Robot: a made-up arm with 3 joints.
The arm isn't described. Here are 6 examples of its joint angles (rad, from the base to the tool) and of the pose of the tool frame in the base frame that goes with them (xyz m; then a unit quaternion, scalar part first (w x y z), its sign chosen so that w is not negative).
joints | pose
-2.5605 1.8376 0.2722 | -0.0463 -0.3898 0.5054 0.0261 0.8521 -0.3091 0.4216
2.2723 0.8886 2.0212 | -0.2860 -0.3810 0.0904 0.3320 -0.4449 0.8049 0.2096
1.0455 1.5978 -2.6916 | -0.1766 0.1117 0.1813 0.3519 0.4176 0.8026 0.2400
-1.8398 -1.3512 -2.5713 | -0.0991 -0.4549 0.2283 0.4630 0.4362 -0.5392 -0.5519
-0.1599 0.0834 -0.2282 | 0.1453 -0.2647 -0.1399 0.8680 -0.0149 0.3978 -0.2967
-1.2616 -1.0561 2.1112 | 0.2578 -0.1541 0.1496 0.8334 0.5216 -0.0841 -0.1625
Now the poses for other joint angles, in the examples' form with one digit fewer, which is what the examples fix.
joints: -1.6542 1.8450 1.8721
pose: 0.195 -0.306 0.305 0.539 -0.812 -0.107 -0.196
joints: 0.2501 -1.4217 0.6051
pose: 0.090 0.212 0.180 0.866 0.065 -0.099 0.485
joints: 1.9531 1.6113 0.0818
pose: 0.225 -0.405 0.268 0.456 0.797 -0.275 -0.286
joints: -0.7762 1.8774 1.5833
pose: -0.022 -0.360 0.463 0.453 -0.596 -0.289 -0.597
